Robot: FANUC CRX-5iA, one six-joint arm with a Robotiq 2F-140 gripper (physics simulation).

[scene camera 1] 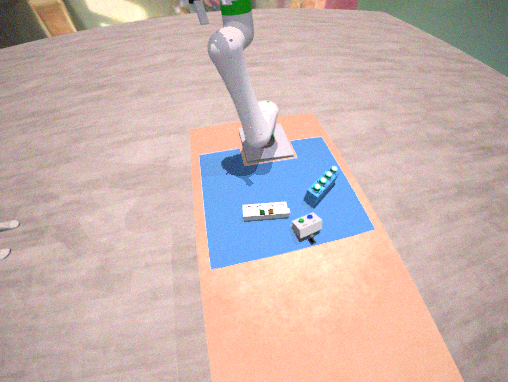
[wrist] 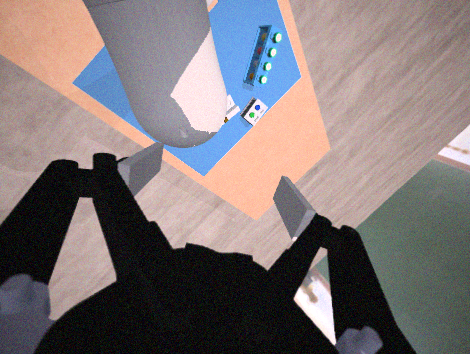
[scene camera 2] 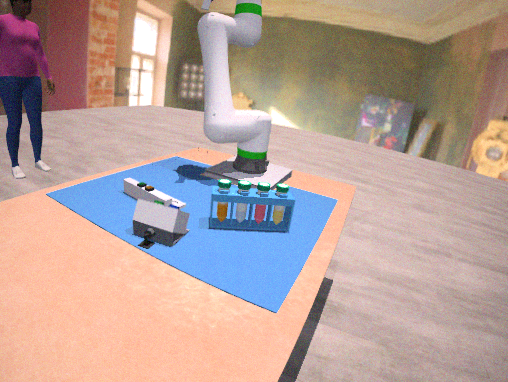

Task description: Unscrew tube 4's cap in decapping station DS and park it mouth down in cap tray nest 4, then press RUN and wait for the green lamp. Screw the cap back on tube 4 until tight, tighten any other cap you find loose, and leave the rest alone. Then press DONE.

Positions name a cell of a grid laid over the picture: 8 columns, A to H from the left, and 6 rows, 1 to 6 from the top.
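Button box (scene camera 2: C4), 0.64 m from the lens. Blue mat (scene camera 2: E5), 0.61 m from the lens.
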